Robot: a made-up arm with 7 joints. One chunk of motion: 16 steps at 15 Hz.
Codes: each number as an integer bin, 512 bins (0 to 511) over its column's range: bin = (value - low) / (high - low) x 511, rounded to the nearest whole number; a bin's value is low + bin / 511 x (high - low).
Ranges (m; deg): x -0.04..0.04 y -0.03..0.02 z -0.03..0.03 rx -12..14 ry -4..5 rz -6..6
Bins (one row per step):
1: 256 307 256 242 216 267
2: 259 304 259 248 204 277
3: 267 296 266 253 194 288
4: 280 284 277 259 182 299
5: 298 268 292 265 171 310
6: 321 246 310 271 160 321
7: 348 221 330 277 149 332
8: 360 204 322 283 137 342
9: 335 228 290 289 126 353
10: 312 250 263 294 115 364
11: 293 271 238 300 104 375
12: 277 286 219 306 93 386
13: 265 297 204 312 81 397
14: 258 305 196 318 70 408
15: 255 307 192 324 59 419
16: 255 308 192 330 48 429
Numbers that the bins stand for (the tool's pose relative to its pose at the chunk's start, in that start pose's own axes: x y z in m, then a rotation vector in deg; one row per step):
1: 0.0001 0.0000 0.0001 0.31 -0.20 0.27
2: 0.0005 -0.0003 0.0004 0.62 -0.41 0.50
3: 0.0018 -0.0010 0.0012 0.87 -0.58 0.76
4: 0.0038 -0.0022 0.0025 1.18 -0.79 1.02
5: 0.0067 -0.0038 0.0043 1.48 -0.99 1.28
6: 0.0103 -0.0059 0.0064 1.79 -1.18 1.54
7: 0.0145 -0.0084 0.0087 2.09 -1.38 1.80
8: 0.0164 -0.0100 0.0078 2.40 -1.59 2.03
9: 0.0124 -0.0077 0.0041 2.70 -1.78 2.29
10: 0.0088 -0.0055 0.0009 2.96 -1.97 2.55
11: 0.0059 -0.0035 -0.0021 3.26 -2.17 2.81
12: 0.0034 -0.0020 -0.0043 3.57 -2.36 3.06
13: 0.0015 -0.0009 -0.0060 3.87 -2.57 3.32
14: 0.0004 -0.0002 -0.0070 4.18 -2.77 3.58
15: -0.0001 0.0000 -0.0075 4.49 -2.96 3.84
16: -0.0001 0.0001 -0.0075 4.79 -3.15 4.07

